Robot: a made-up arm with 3 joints. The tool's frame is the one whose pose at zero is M. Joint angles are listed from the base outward.
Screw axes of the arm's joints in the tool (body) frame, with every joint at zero. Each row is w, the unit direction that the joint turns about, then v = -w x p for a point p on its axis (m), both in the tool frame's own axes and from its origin. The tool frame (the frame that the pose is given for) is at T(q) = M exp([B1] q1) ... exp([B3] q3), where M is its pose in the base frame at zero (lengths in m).
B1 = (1, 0, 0, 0, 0.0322, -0.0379)
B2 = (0, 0, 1, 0.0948, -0.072, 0)
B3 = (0, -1, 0, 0.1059, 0, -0.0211)
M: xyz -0.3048 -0.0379 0.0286 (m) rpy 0 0 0 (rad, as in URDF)
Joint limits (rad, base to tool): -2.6..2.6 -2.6..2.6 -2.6..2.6
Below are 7 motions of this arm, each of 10 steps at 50 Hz.
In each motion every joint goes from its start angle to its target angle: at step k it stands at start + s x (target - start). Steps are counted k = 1, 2, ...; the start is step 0. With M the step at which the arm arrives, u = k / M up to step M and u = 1 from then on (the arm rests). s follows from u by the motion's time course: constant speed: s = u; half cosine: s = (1 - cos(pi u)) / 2; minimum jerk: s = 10 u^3 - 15 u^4 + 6 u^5.
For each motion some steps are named. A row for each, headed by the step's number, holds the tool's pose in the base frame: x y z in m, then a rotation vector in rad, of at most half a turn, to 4 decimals.
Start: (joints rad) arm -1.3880 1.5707 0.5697
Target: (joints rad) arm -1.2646 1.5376 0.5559
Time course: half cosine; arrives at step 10
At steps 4, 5, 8, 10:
4: -0.1381 -0.0166 0.0121 -0.6171 0.6020 1.4766
5: -0.1382 -0.0159 0.0124 -0.6069 0.5854 1.4772
8: -0.1384 -0.0142 0.0134 -0.5801 0.5421 1.4781
10: -0.1385 -0.0138 0.0136 -0.5737 0.5320 1.4781

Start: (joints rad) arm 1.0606 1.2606 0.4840
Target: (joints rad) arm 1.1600 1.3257 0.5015
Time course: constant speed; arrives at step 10
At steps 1, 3, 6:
1: -0.1484 0.0306 0.0547 1.2088 -1.0659 0.9165
3: -0.1476 0.0313 0.0567 1.2271 -1.0860 0.9187
6: -0.1466 0.0322 0.0596 1.2544 -1.1166 0.9215

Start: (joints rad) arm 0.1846 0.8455 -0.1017
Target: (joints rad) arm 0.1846 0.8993 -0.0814
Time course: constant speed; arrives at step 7
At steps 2, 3, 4, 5, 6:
2: -0.2144 -0.0605 0.0193 0.1317 0.0102 0.8654
3: -0.2132 -0.0601 0.0193 0.1324 0.0067 0.8729
4: -0.2121 -0.0597 0.0193 0.1331 0.0032 0.8803
5: -0.2110 -0.0593 0.0192 0.1338 -0.0003 0.8878
6: -0.2098 -0.0589 0.0192 0.1345 -0.0038 0.8952

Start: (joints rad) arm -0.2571 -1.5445 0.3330
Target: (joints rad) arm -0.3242 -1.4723 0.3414
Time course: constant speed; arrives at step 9
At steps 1, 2, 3, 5, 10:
1: -0.3288 0.0779 0.0052 -0.4656 -0.4674 -1.4850
2: -0.3290 0.0767 0.0049 -0.4714 -0.4735 -1.4755
3: -0.3293 0.0754 0.0046 -0.4773 -0.4795 -1.4659
5: -0.3298 0.0729 0.0040 -0.4890 -0.4913 -1.4467
10: -0.3306 0.0679 0.0030 -0.5128 -0.5142 -1.4081

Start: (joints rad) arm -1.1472 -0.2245 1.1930
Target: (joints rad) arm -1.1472 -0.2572 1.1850
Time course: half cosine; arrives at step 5
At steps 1, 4, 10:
1: -0.2155 -0.0046 0.1074 -1.1325 -1.1775 0.5071
4: -0.2186 -0.0053 0.1075 -1.1481 -1.1859 0.4823
10: -0.2189 -0.0054 0.1075 -1.1499 -1.1869 0.4793

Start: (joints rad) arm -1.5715 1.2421 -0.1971
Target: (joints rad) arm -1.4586 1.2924 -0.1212
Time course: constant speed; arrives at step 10
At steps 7, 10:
7: -0.1672 -0.0322 0.1122 -1.3563 1.0518 0.9370
10: -0.1649 -0.0343 0.1078 -1.3103 1.0247 0.9764

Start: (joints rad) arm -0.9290 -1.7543 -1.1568
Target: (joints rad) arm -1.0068 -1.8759 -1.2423
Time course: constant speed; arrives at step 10
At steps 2, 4, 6, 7, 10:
2: -0.2932 0.1770 -0.0948 0.3264 0.0373 -1.6604
4: -0.2889 0.1771 -0.0979 0.3463 0.0200 -1.6676
6: -0.2846 0.1770 -0.1010 0.3663 0.0024 -1.6739
7: -0.2824 0.1769 -0.1025 0.3765 -0.0065 -1.6767
10: -0.2758 0.1765 -0.1069 0.4071 -0.0337 -1.6837

